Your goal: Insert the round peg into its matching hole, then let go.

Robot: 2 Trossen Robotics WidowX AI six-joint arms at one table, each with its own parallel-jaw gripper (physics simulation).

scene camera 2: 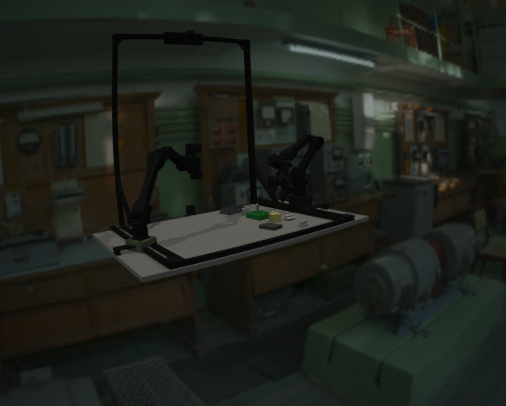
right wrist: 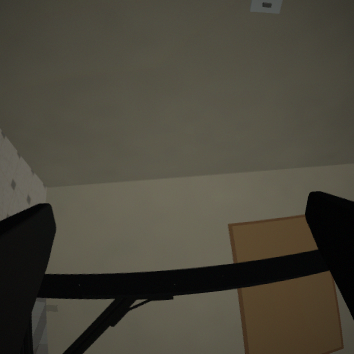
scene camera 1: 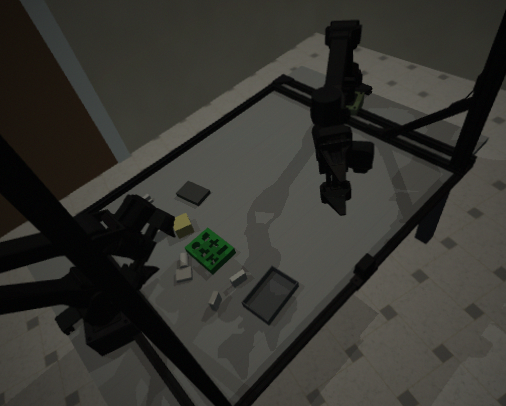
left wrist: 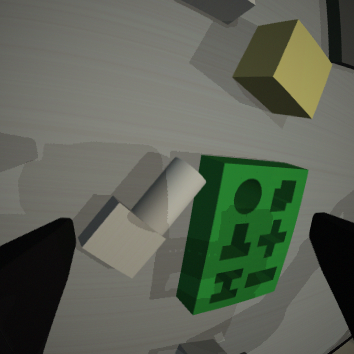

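Note:
The light grey round peg (left wrist: 172, 192) (scene camera 1: 183, 259) lies tilted, one end at a square light block (left wrist: 122, 240) (scene camera 1: 184, 274), its other end pointing toward the green hole board (left wrist: 226, 175) (scene camera 1: 199, 259) (scene camera 2: 257, 215). The peg is outside the board; whether its end touches the board I cannot tell. The board's round hole (left wrist: 248, 195) (scene camera 1: 195, 245) is empty. My left gripper (left wrist: 196, 229) (scene camera 1: 161, 248) is open and empty, above the peg and board, with the peg between its fingers' lines of view. My right gripper (scene camera 1: 343, 196) (right wrist: 182, 211) (scene camera 2: 198, 162) is open and empty, high above the table, far from the board.
A yellow block (scene camera 1: 183, 225) (left wrist: 300, 70) (scene camera 2: 275, 217) stands beside the board. A dark flat slab (scene camera 1: 193, 192) (scene camera 2: 270, 226) lies behind it. Two light pieces (scene camera 1: 238, 277) (scene camera 1: 215, 300) lie between the board and a dark tray (scene camera 1: 258, 285). A black frame surrounds the table.

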